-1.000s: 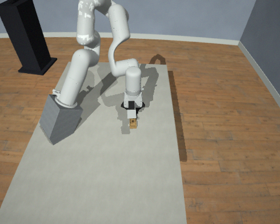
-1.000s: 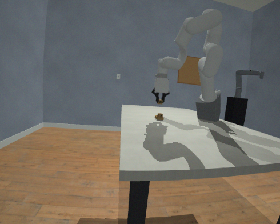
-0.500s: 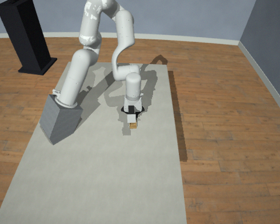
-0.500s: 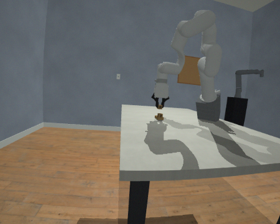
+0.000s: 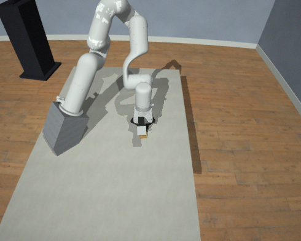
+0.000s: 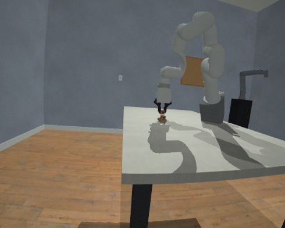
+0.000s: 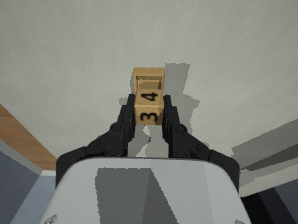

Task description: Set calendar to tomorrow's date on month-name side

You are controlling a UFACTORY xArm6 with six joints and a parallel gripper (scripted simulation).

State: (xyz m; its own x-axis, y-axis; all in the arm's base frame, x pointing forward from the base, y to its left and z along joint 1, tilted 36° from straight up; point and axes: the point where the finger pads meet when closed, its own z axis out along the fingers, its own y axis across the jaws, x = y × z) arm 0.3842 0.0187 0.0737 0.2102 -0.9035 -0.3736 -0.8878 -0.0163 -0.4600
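Right now the wooden digit cube is 10 mm below my hand. Round my hand: wooden calendar tray (20 mm to the left, 70 mm below).
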